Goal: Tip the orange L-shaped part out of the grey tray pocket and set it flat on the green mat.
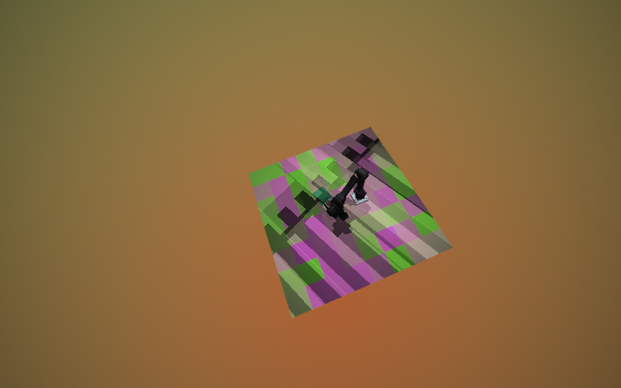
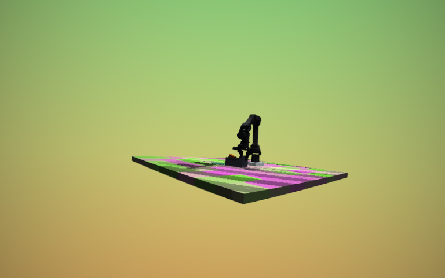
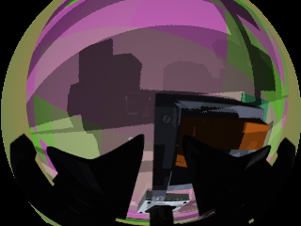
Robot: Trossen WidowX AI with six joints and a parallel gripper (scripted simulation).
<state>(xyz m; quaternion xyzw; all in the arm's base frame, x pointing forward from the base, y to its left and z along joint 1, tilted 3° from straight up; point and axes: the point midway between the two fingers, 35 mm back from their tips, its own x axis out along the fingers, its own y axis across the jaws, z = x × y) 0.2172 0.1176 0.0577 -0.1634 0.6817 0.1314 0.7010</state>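
My gripper tip is now 50 mm to the left of the orange L-shaped part and 20 mm short of it. From my gripper tip the other things lie so: green mat: 200 mm to the right, 80 mm ahead, 70 mm below.
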